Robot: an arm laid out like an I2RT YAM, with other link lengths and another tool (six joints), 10 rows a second.
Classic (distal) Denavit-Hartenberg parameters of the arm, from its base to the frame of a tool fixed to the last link. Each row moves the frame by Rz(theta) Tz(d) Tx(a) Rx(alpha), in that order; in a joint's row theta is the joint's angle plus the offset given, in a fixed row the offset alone. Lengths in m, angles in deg.
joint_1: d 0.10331  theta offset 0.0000  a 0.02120  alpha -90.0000
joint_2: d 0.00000  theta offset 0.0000  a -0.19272  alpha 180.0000
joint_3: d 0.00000  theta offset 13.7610  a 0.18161  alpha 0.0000
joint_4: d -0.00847  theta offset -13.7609  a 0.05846  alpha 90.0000
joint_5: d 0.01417  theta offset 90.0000  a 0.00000  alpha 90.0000
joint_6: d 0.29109  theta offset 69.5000  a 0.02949  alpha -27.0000
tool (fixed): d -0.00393  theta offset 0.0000  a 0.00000  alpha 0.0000
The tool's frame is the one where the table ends.
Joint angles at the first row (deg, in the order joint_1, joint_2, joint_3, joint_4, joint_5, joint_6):
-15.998, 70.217, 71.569, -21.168, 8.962, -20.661
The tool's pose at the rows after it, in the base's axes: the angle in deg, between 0 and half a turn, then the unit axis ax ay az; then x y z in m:
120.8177, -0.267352, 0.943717, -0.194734, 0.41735, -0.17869, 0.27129
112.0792, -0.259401, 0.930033, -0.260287, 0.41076, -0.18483, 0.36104
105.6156, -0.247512, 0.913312, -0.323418, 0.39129, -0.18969, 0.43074
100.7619, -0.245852, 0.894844, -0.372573, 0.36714, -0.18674, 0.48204
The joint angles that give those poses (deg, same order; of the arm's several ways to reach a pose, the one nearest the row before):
-15.643, 71.540, 83.990, -22.671, 9.581, -19.777
-15.556, 72.072, 94.460, -21.893, 11.332, -19.337
-15.556, 71.985, 101.921, -20.658, 13.357, -19.685
-15.556, 70.584, 106.501, -19.776, 14.062, -20.388

